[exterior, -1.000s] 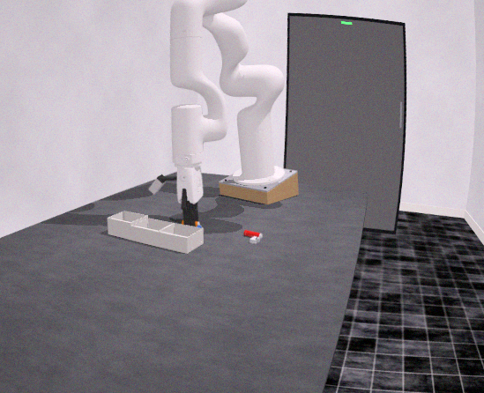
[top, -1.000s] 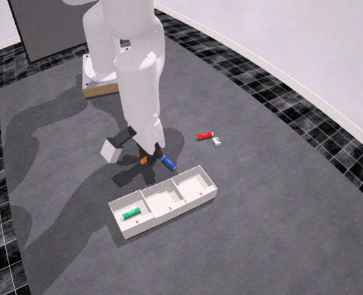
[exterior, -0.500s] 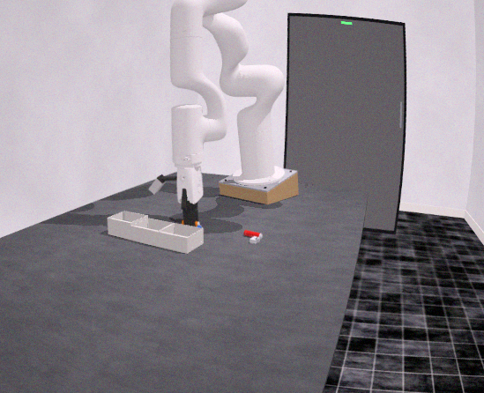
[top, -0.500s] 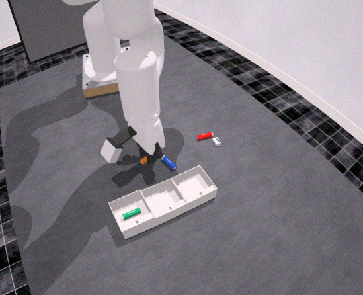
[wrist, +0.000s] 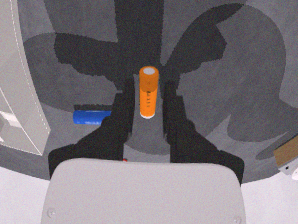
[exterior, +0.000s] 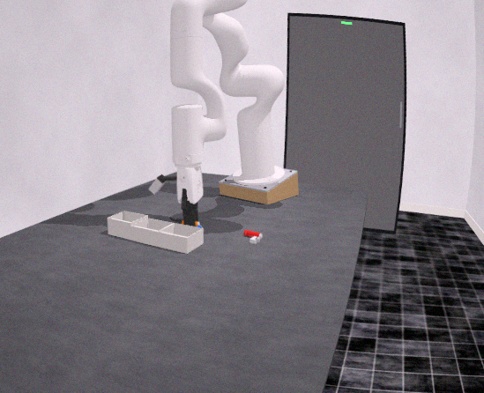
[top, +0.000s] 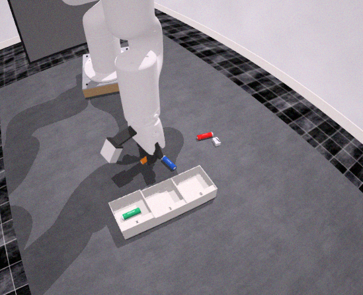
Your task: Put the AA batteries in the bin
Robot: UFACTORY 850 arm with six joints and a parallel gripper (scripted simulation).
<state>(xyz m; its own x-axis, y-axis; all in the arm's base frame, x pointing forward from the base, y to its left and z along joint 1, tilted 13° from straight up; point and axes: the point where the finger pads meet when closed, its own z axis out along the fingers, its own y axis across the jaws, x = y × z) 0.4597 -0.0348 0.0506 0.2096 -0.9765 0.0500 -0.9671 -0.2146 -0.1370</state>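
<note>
The orange AA battery lies 20 mm below my hand. The rest, counted from my hand: blue battery 40 mm ahead, 40 mm to the left, 20 mm below; red battery 10 mm ahead, 190 mm to the left, 20 mm below; white three-compartment tray 150 mm ahead, 30 mm to the right.
</note>
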